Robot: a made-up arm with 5 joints.
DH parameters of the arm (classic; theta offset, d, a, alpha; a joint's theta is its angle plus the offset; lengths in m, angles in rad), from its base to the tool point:
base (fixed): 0 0 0.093 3.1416
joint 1: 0 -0.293 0.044 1.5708
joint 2: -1.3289 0 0.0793 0
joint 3: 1.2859 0 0.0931 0
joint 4: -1.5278 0 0 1.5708
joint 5: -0.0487 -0.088 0 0
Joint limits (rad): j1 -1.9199..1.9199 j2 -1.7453..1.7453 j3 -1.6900..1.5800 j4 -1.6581..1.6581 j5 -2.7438..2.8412
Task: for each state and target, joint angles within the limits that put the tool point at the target. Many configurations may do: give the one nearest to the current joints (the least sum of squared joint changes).
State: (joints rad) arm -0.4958 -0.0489 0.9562 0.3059 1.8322
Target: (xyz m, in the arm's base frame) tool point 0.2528 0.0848 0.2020
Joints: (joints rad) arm -0.4879 0.3706 0.6456 0.0962 1.8322
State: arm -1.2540 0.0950 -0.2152 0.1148 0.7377
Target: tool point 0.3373 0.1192 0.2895
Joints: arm -0.4539 0.5573 -0.2375 0.0690 0.7377
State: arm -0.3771 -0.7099 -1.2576 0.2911 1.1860
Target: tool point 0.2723 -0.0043 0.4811
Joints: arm 0.0240 -0.2070 -0.7544 0.6100 1.1860
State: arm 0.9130 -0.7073 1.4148 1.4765 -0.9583
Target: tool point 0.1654 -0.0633 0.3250
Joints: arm 0.7184 -1.3142 0.6043 1.6217 -0.9583
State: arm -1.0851 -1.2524 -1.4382 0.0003 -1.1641
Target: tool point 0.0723 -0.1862 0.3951
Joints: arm -1.4601 -1.0545 -1.6779 -0.2467 -1.1641
